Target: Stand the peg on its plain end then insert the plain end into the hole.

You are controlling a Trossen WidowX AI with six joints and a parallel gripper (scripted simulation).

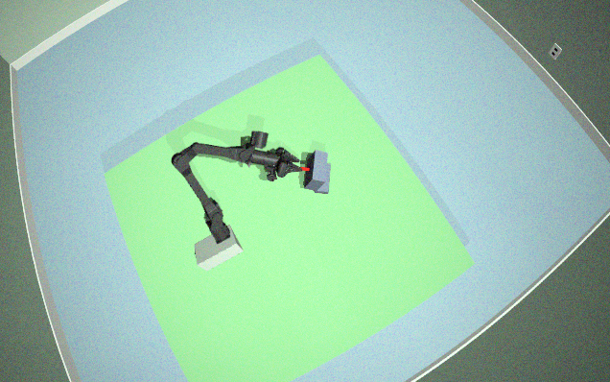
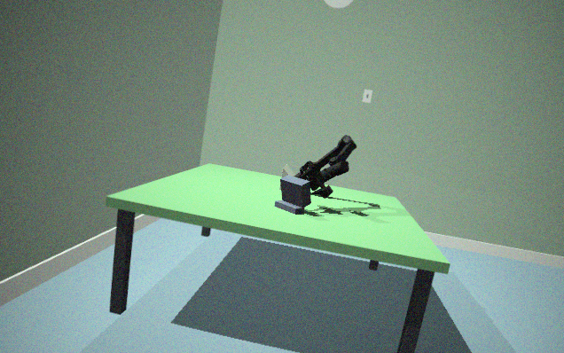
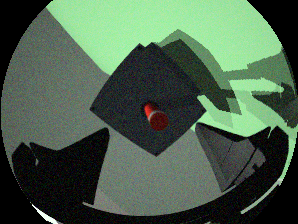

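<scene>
Right now the red peg is 10 mm to the right of my gripper tip and 10 mm below it. From my gripper tip the other things lie so: sloped grey panel (50 mm ahead, 40 mm to the right, 30 mm below); panel foot (70 mm ahead, 50 mm to the right, 100 mm below).
</scene>
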